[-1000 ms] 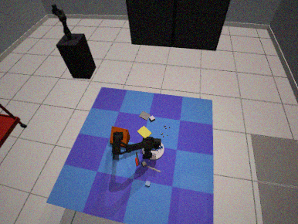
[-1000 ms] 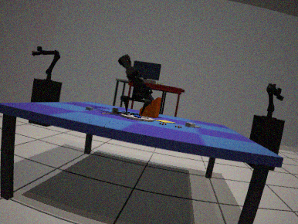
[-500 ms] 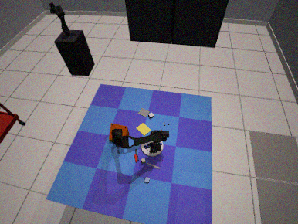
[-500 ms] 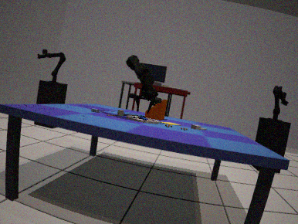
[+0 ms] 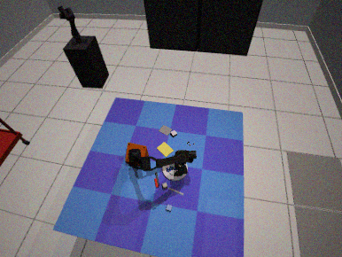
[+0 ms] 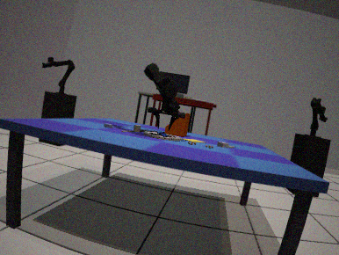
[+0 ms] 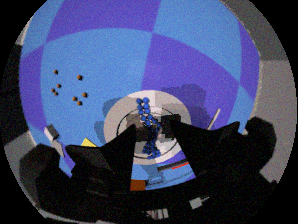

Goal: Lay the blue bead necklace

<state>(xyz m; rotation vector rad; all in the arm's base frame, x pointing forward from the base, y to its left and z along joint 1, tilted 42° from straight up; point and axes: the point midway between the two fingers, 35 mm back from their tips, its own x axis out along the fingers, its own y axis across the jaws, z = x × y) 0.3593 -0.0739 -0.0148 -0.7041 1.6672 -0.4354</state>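
Now: the round white bead board 50 mm behind my gripper tip, 10 mm to the right of it and 40 mm below it. Also, from my gripper tip: red-handled tool 180 mm behind, 120 mm to the right, 40 mm below; then yellow card 160 mm behind, 160 mm to the left, 40 mm below; then thin pale stick 20 mm behind, 190 mm to the right, 40 mm below.
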